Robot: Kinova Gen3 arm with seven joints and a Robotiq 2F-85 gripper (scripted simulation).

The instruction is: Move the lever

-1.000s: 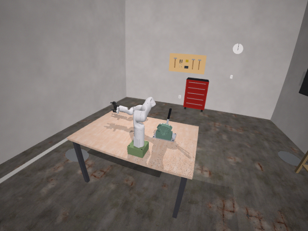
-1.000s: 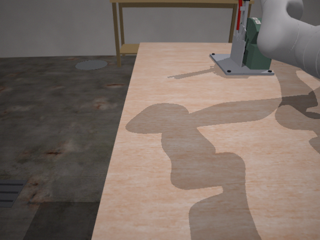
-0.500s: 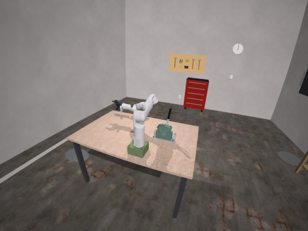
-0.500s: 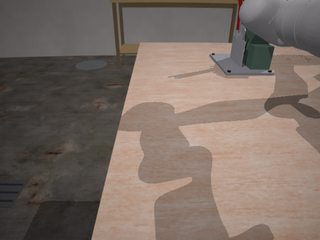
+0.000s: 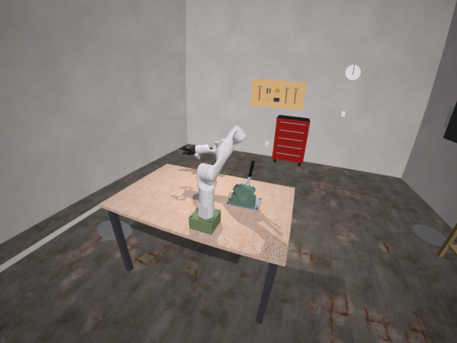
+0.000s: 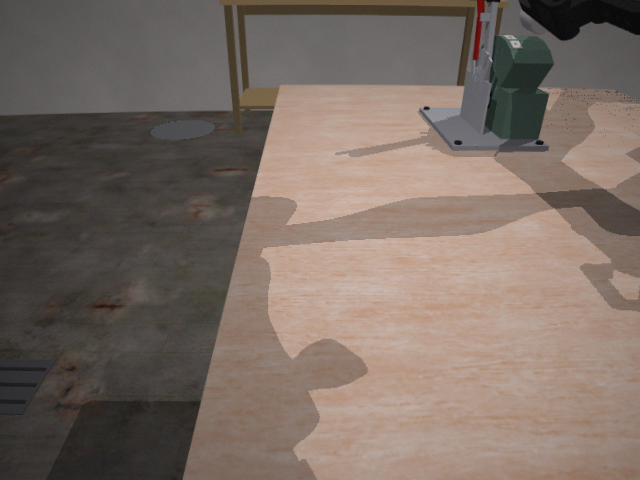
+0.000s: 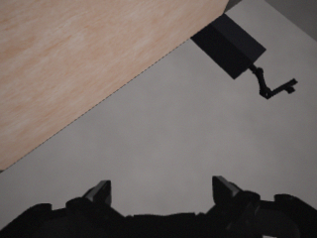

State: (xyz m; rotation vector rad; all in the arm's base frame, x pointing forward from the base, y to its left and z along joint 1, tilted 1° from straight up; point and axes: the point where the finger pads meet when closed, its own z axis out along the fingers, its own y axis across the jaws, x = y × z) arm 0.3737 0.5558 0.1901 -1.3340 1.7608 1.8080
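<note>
Right now my hand is 640 mm to the left of the red bar, 90 mm above it and 40 mm short of it.
</note>
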